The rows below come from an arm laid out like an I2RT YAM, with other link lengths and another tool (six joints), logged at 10 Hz.
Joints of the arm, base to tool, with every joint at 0 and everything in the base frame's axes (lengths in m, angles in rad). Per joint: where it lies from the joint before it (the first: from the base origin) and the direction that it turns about. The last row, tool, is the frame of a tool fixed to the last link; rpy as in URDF.
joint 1: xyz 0.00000 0.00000 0.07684 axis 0 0 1
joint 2: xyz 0.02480 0.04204 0.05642 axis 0 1 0
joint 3: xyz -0.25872 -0.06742 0.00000 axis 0 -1 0
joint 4: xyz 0.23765 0.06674 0.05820 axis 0 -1 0
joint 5: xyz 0.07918 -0.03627 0.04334 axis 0 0 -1
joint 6: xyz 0.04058 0.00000 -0.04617 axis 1 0 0
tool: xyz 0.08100 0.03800 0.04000 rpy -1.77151 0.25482 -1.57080
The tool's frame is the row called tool.
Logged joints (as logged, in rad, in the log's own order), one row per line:
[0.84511 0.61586 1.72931 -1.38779 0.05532 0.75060]
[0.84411 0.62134 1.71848 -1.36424 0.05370 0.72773]
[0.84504 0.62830 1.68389 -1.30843 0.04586 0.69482]
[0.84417 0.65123 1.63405 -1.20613 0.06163 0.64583]
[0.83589 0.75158 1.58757 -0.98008 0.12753 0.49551]
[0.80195 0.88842 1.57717 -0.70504 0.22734 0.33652]
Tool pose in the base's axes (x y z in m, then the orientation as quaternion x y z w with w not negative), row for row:
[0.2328 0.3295 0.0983 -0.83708 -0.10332 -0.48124 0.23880]
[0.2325 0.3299 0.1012 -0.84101 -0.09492 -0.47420 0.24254]
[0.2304 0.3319 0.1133 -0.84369 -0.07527 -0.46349 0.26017]
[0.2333 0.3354 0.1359 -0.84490 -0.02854 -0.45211 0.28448]
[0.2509 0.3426 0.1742 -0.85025 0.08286 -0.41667 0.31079]
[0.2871 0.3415 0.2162 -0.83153 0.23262 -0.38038 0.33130]
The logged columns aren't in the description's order. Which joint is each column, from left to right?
Columns, left to right: joint 1, joint 3, joint 2, joint 6, joint 5, joint 4.
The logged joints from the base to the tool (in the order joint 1, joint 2, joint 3, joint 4, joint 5, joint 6), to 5 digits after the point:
[0.84511 1.72931 0.61586 0.75060 0.05532 -1.38779]
[0.84411 1.71848 0.62134 0.72773 0.05370 -1.36424]
[0.84504 1.68389 0.62830 0.69482 0.04586 -1.30843]
[0.84417 1.63405 0.65123 0.64583 0.06163 -1.20613]
[0.83589 1.58757 0.75158 0.49551 0.12753 -0.98008]
[0.80195 1.57717 0.88842 0.33652 0.22734 -0.70504]

